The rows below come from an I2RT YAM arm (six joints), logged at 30 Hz.
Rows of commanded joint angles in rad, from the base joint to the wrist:
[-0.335, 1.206, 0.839, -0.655, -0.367, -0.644]
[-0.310, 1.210, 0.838, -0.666, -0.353, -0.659]
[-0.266, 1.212, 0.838, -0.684, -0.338, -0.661]
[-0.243, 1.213, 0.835, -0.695, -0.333, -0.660]
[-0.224, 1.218, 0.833, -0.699, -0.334, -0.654]
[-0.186, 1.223, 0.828, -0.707, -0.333, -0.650]
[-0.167, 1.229, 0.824, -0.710, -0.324, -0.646]
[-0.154, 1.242, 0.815, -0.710, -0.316, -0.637]
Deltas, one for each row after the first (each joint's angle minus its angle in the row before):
[0.025, 0.004, -0.001, -0.011, 0.014, -0.015]
[0.044, 0.002, 0.000, -0.018, 0.015, -0.002]
[0.023, 0.001, -0.003, -0.011, 0.005, 0.001]
[0.019, 0.005, -0.002, -0.004, -0.001, 0.006]
[0.038, 0.005, -0.005, -0.008, 0.001, 0.004]
[0.019, 0.006, -0.004, -0.003, 0.009, 0.004]
[0.013, 0.013, -0.009, 0.000, 0.008, 0.009]

